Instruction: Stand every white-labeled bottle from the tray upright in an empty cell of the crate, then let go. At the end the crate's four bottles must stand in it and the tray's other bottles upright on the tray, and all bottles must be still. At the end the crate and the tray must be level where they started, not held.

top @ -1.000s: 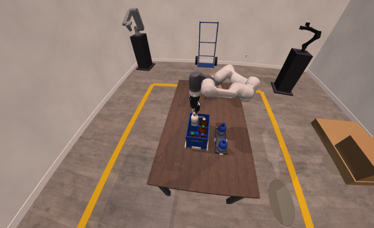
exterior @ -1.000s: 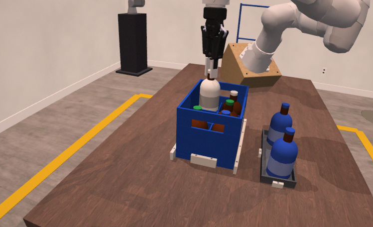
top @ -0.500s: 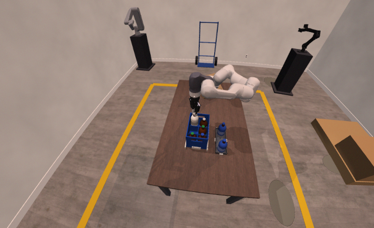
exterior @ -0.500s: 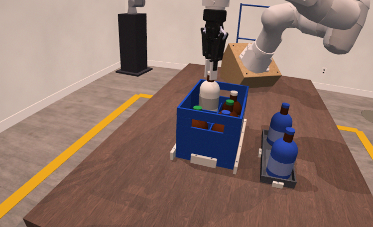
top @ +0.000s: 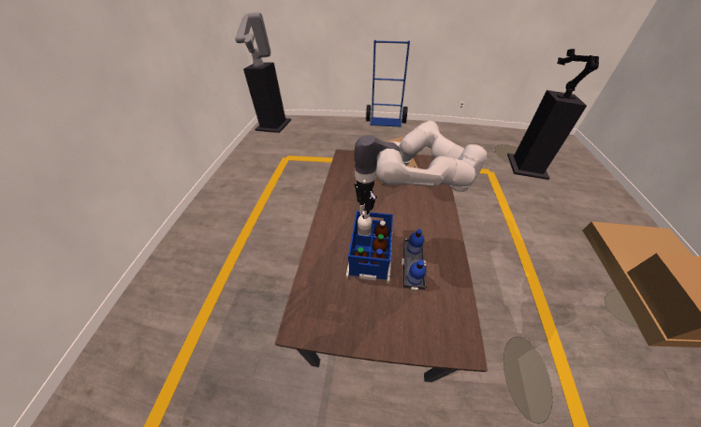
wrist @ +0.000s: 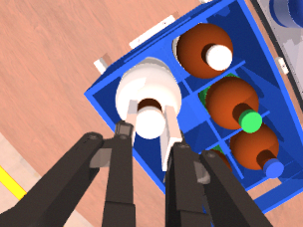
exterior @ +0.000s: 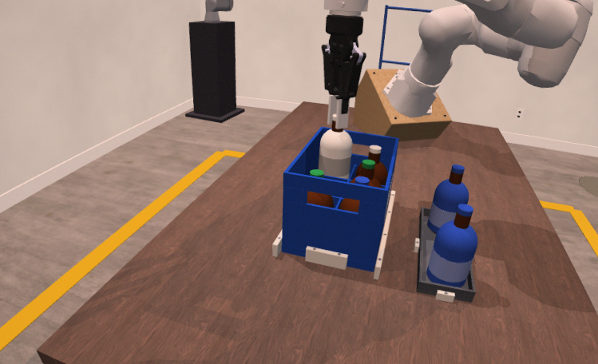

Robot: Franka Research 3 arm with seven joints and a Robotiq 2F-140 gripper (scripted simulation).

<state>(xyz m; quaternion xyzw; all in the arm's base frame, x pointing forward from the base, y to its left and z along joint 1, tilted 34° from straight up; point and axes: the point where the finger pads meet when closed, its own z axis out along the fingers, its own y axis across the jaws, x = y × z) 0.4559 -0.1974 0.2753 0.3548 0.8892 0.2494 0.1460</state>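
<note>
Now: the white-labeled bottle 9 cm below my hand. From my hand the other things lie so: blue-labeled bottle 17 cm ahead, 29 cm to the left, 15 cm below; then blue crate 8 cm ahead, 5 cm to the left, 15 cm below.
</note>
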